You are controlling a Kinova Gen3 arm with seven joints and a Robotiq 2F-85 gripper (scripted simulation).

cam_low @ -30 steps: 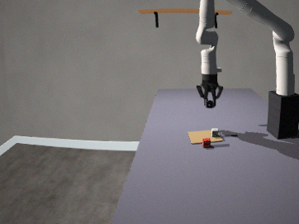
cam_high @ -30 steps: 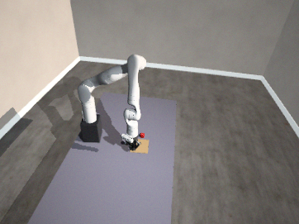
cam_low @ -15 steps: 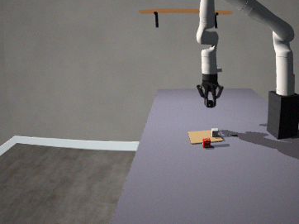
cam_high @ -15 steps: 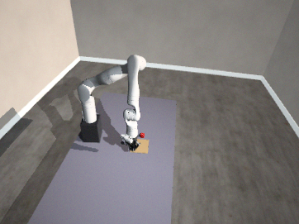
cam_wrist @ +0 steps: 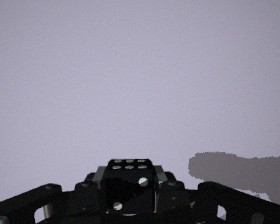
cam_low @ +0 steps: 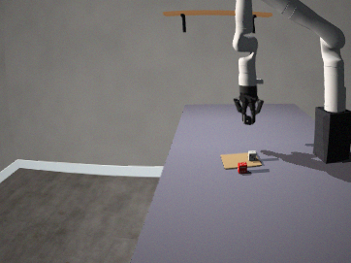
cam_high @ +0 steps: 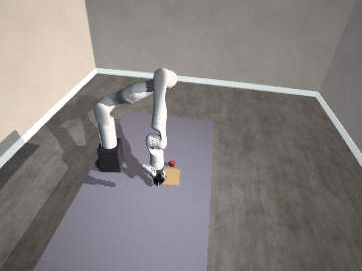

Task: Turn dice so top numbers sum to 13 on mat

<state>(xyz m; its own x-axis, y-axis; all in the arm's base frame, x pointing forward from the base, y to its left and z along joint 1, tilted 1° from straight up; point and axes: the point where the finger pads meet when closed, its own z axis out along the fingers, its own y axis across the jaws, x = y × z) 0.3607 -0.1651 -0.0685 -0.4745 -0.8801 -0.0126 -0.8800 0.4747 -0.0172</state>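
The red die lies 4 cm ahead of my hand, 26 cm to the left of it and 11 cm below it. From my hand the other things lie so: black die: right at my hand; tan mat: 4 cm ahead, 15 cm to the left, 12 cm below; white die: 15 cm to the left, 10 cm below.
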